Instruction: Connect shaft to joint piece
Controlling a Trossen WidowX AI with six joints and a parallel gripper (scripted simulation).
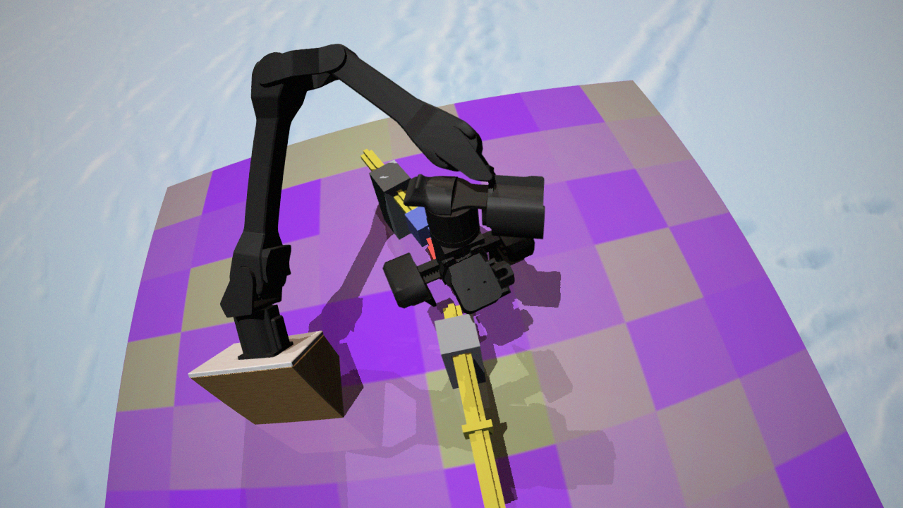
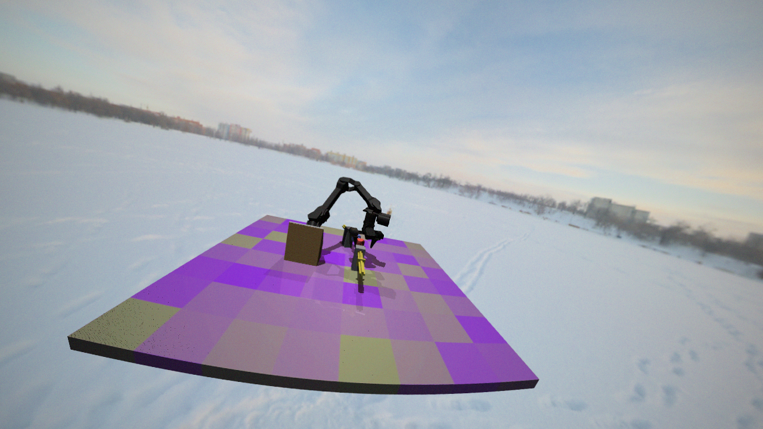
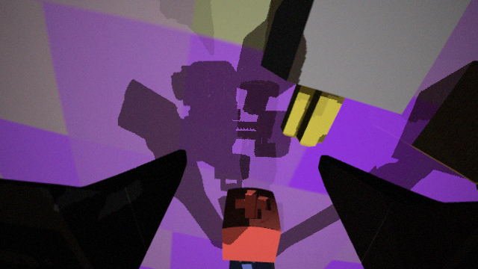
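My gripper tip is 2 cm past the red square joint piece and 6 cm to the right of it.
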